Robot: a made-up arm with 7 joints.
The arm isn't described. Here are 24 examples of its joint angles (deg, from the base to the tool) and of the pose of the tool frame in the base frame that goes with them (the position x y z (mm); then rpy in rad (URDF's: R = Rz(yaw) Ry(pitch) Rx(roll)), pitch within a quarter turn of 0, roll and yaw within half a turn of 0).
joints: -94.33 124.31 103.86 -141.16 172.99 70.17 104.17
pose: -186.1 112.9 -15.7 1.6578 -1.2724 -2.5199
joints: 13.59 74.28 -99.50 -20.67 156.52 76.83 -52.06
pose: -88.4 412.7 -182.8 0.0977 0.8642 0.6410
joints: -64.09 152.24 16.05 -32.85 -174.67 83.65 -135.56
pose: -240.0 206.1 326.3 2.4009 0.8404 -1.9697
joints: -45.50 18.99 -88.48 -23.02 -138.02 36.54 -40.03
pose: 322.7 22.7 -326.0 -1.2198 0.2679 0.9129
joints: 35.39 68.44 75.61 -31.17 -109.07 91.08 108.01
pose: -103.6 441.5 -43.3 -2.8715 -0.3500 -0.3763
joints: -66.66 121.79 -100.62 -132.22 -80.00 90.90 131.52
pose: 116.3 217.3 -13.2 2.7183 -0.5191 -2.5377
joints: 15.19 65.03 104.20 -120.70 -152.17 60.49 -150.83
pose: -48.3 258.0 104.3 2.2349 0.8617 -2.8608
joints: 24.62 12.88 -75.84 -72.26 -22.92 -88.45 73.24
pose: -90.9 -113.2 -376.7 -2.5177 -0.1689 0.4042
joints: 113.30 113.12 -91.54 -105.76 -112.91 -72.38 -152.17
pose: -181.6 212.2 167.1 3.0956 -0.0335 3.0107
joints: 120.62 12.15 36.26 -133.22 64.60 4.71 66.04
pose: -226.4 90.0 -4.3 -0.6108 -0.6537 2.1814
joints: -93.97 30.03 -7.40 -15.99 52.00 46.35 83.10
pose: 446.0 36.6 109.8 -1.1800 0.2708 1.3736
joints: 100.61 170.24 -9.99 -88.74 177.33 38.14 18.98
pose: 199.1 256.5 -174.8 0.7886 0.3123 1.1639
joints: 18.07 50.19 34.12 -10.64 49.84 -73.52 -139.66
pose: -85.5 365.1 -267.8 2.7104 0.8647 0.7292
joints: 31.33 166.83 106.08 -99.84 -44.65 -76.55 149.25
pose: 123.0 -135.7 288.0 0.4777 -0.1312 -2.1956
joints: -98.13 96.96 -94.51 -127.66 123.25 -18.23 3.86
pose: 224.9 117.9 61.0 -1.7550 -1.2124 0.9742
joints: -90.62 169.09 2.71 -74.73 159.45 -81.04 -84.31
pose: -302.0 90.2 244.5 -1.5173 0.3955 -1.7681
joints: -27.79 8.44 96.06 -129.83 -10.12 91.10 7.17
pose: 79.0 203.7 -130.2 -0.5499 -0.6412 2.0991
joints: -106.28 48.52 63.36 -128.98 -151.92 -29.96 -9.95
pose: 47.4 182.6 174.6 2.5180 -0.6937 0.3568
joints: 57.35 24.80 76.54 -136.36 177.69 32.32 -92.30
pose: -97.2 208.4 -41.6 2.8320 -1.0357 -2.8619
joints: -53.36 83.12 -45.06 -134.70 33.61 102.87 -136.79
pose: 222.7 84.3 20.5 -0.9807 0.5604 2.5775
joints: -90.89 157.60 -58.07 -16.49 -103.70 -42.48 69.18
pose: -302.3 316.1 144.7 1.3408 -0.1181 0.3208
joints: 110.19 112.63 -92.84 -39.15 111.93 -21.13 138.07
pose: -100.7 394.8 190.4 1.9053 -1.0591 0.2863
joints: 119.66 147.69 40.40 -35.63 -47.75 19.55 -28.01
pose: 240.1 362.5 -125.3 -1.1676 0.4423 2.4584
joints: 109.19 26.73 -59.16 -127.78 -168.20 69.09 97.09
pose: -217.7 -123.1 -73.9 1.2160 -0.7948 -0.9684
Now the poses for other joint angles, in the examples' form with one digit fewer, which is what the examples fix.
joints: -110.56 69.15 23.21 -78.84 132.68 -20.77 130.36
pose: 78 206 322 -3.103 -0.648 -0.906
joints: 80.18 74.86 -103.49 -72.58 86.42 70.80 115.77
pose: -363 169 45 2.862 -0.296 1.438
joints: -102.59 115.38 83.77 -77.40 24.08 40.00 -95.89
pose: -234 306 80 -2.249 -0.880 -1.700
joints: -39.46 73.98 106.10 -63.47 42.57 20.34 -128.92
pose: 9 416 53 2.390 -0.783 -0.494
